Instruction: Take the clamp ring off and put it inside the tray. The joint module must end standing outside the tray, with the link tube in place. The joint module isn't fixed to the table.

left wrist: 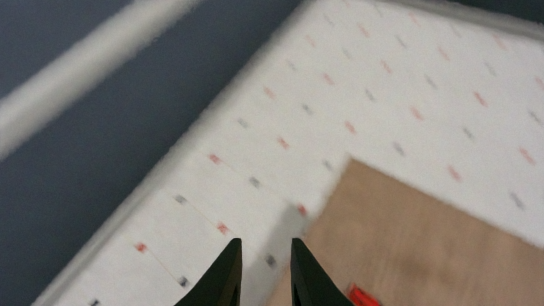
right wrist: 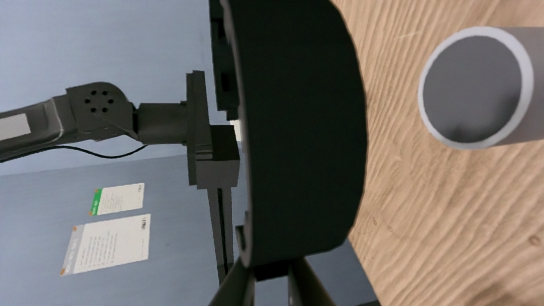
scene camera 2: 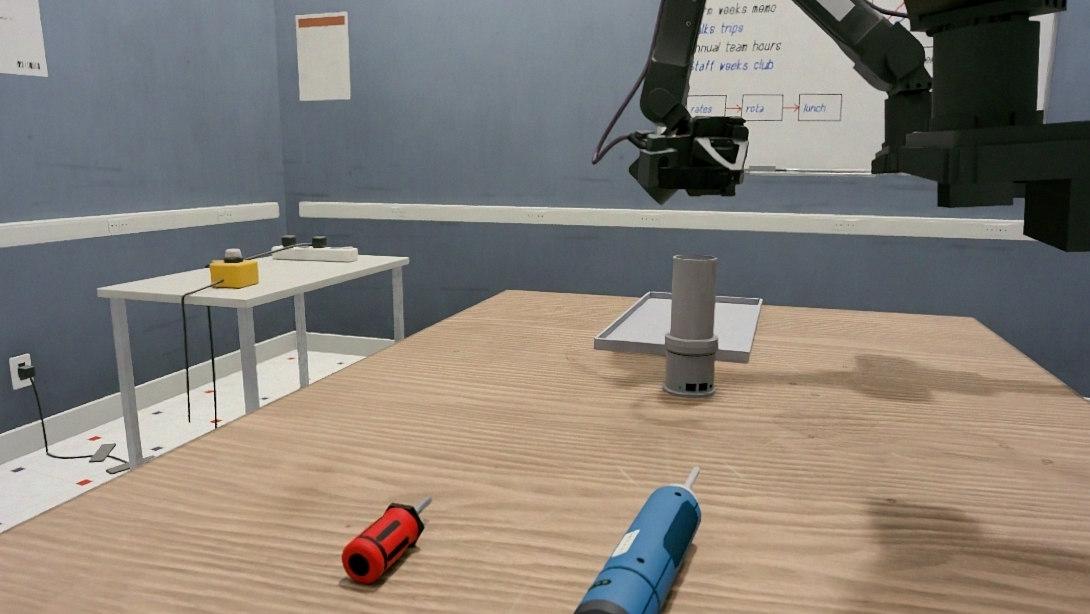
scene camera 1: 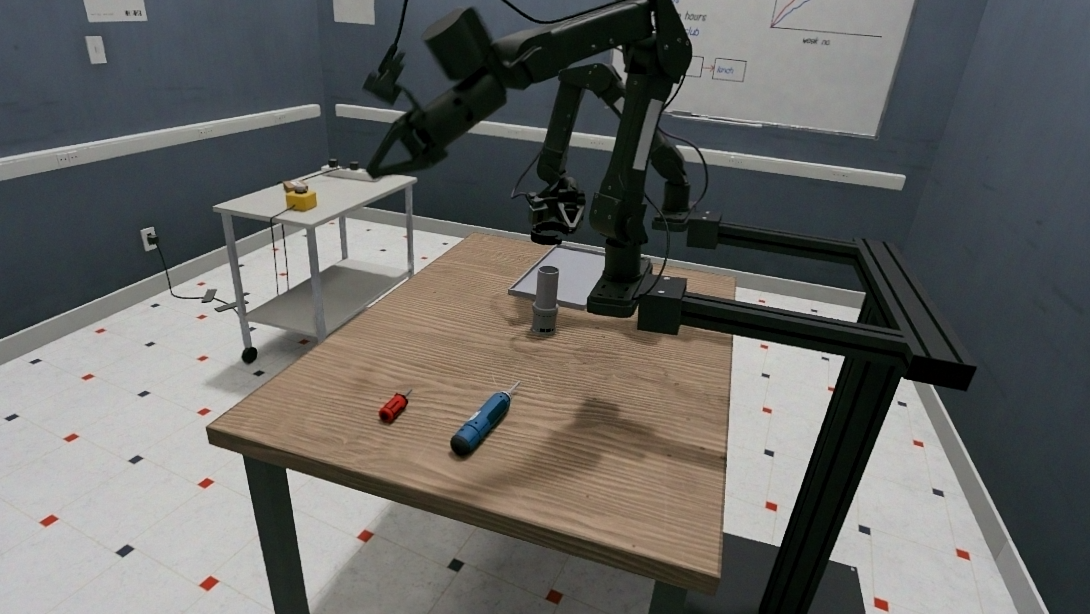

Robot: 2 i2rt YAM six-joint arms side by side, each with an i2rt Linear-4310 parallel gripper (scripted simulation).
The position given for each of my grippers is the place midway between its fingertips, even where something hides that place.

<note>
I see my left gripper [scene camera 1: 369, 172], my right gripper [scene camera 2: 735, 176], a grey link tube [scene camera 2: 694, 278], a grey tray [scene camera 2: 641, 329] and a grey joint module [scene camera 2: 690, 372].
The grey link tube is seen too in the right wrist view [right wrist: 474, 92] and in scene camera 1 [scene camera 1: 547, 277]. The grey tray also shows in scene camera 1 [scene camera 1: 580, 269]. My left gripper is seen too in the left wrist view [left wrist: 266, 250]. The left wrist view does not show the grey link tube: it is out of frame. The left wrist view misses the grey tray: it is out of frame.
</note>
